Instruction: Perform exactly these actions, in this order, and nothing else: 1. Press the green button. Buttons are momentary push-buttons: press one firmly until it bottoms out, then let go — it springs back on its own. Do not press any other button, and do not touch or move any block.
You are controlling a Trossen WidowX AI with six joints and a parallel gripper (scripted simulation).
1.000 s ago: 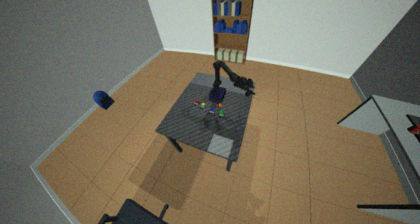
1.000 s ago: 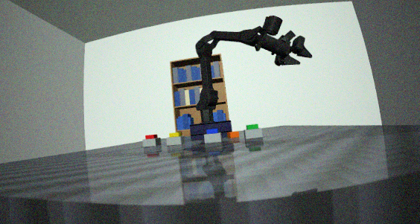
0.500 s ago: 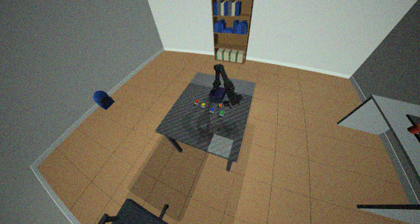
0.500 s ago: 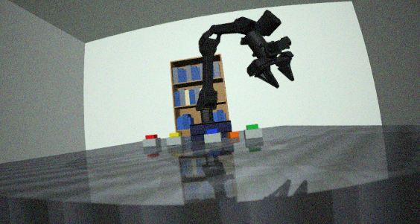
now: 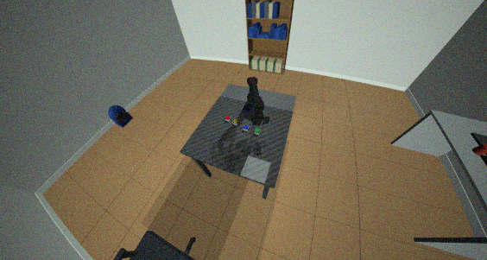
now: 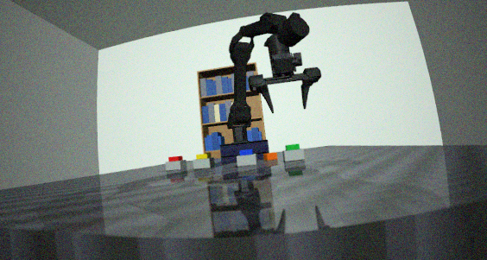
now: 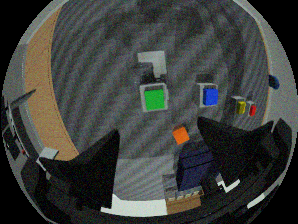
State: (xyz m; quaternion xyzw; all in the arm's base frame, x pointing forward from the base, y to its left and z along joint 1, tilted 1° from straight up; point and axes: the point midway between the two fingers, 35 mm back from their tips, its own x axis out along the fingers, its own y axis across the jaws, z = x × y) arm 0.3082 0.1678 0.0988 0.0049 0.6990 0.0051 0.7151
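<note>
Now: gripper tip 9 cm above the green button. The rest, counted from my gripper tip: blue button (1 cm behind, 12 cm to the right, 9 cm below); then orange block (11 cm behind, 6 cm to the right, 12 cm below); then yellow button (5 cm behind, 25 cm to the right, 9 cm below).
</note>
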